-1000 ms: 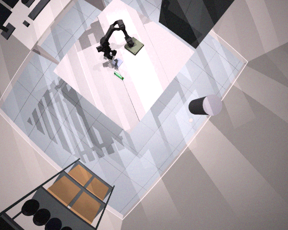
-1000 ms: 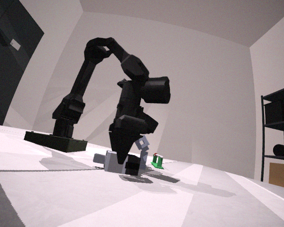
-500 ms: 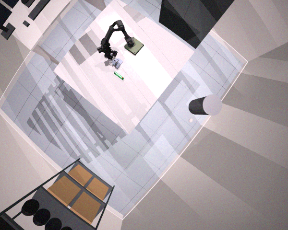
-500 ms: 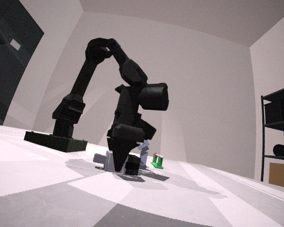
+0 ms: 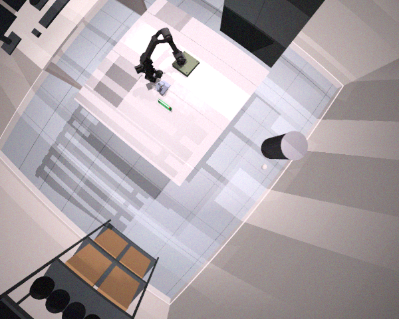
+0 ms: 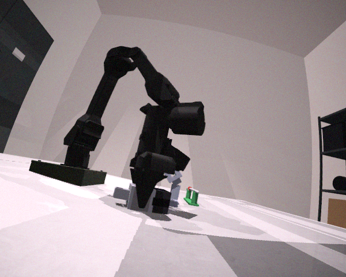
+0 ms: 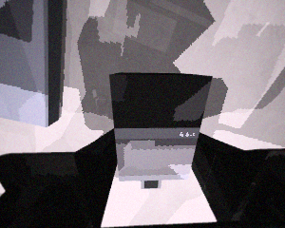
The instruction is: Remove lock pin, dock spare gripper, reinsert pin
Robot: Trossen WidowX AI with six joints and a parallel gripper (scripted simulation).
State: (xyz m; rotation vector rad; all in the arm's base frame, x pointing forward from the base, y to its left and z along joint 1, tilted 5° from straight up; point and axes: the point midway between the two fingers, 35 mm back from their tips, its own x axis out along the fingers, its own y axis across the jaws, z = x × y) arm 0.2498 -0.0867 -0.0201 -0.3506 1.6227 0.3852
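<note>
The mount socket lies 30 mm ahead of my gripper tip, 140 mm to the left of it and 50 mm above it. Round my gripper tip: spare gripper: 20 mm above; green stand: 100 mm ahead, 270 mm to the left, 20 mm above.
</note>
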